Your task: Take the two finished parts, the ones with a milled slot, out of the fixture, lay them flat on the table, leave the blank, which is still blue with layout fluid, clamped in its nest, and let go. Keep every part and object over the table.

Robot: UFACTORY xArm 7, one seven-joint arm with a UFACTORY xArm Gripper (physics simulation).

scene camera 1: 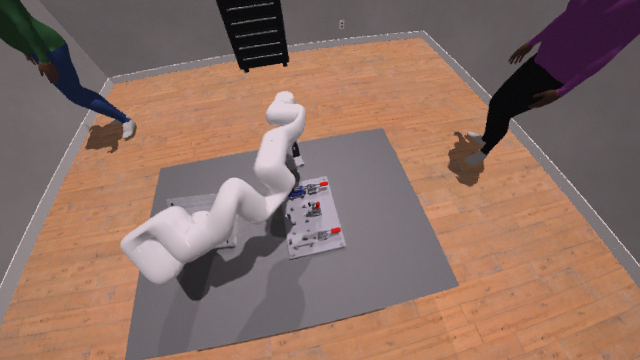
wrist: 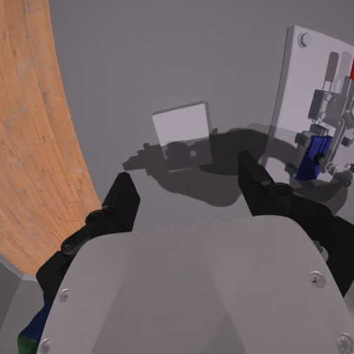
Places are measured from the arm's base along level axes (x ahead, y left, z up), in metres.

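Pixels of known places: gripper, fingertip midpoint: (scene camera 1: pixel 293 150).
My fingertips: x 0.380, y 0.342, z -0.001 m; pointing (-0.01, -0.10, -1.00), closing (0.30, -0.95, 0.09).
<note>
For each thing: its top centre in the pictures, then the offset to it from my fingertips. Level surfaces: height alone.
- light grey square part, middle of its top: (scene camera 1: pixel 294 161) dx -0.004, dy -0.010, dz -0.081 m
- fixture plate, middle of its top: (scene camera 1: pixel 310 213) dx +0.051, dy -0.303, dz -0.081 m
- blue blank, middle of its top: (scene camera 1: pixel 296 191) dx -0.003, dy -0.198, dz -0.054 m
- grey table, its level: dz -0.095 m
A light grey square part (scene camera 1: pixel 299 162) (wrist: pixel 184 130) lies flat on the dark table, beside the fixture plate (scene camera 1: pixel 328 216) (wrist: pixel 289 95). Shadow covers its near half, and I cannot make out its slot. My gripper (wrist: pixel 184 176) is open and empty above the near side of this part; the arm partly hides it in the scene view. The blue blank (scene camera 1: pixel 297 193) (wrist: pixel 314 159) sits in its nest at the end of the fixture nearest the part, with a toggle clamp at it. Whether the other nests hold a part is too small to tell in the scene view.
Red clamp handles (scene camera 1: pixel 324 184) (scene camera 1: pixel 317 205) (scene camera 1: pixel 335 230) stand up from the fixture. The grey table (scene camera 1: pixel 385 235) extends around it. Wooden floor (wrist: pixel 30 125) lies beyond the table edge, left in the wrist view. Two people stand off the table.
</note>
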